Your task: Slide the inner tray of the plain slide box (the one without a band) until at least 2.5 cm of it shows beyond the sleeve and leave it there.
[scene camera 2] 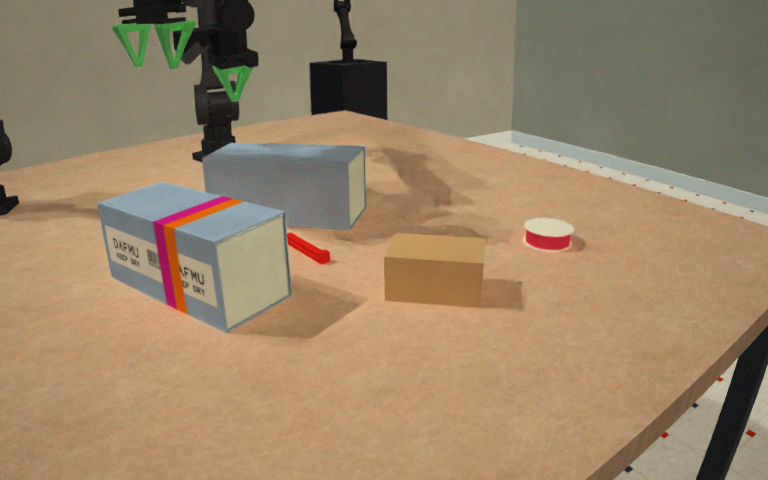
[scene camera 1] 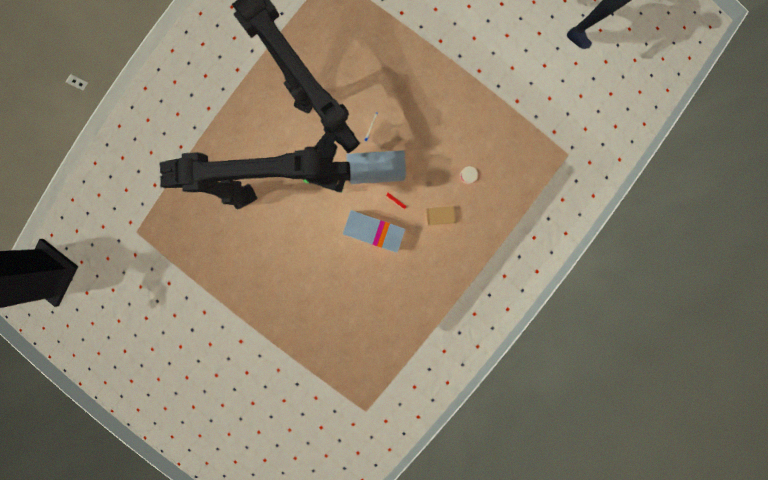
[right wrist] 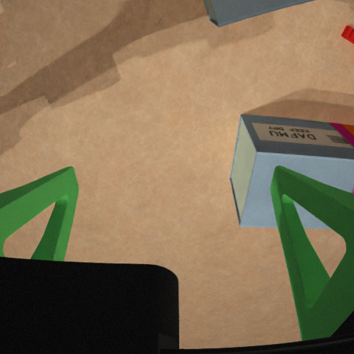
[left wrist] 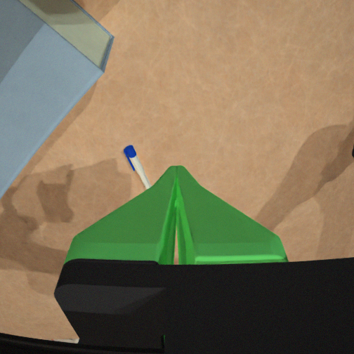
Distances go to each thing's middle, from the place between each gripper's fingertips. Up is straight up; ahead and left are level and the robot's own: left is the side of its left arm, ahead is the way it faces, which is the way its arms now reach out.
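The red-and-white round tin (scene camera 2: 544, 234) is 470 mm ahead of my right hand, 420 mm to the left of it and 260 mm below it. I find the tan block (scene camera 2: 430, 269) 460 mm ahead of my right hand, 170 mm to the left of it and 250 mm below it.
From my left hand, the red-and-white round tin is 560 mm ahead, 230 mm to the left and 170 mm below. As for the tan block, my left gripper is 550 mm short of it, 20 mm to the left of it and 160 mm above it.
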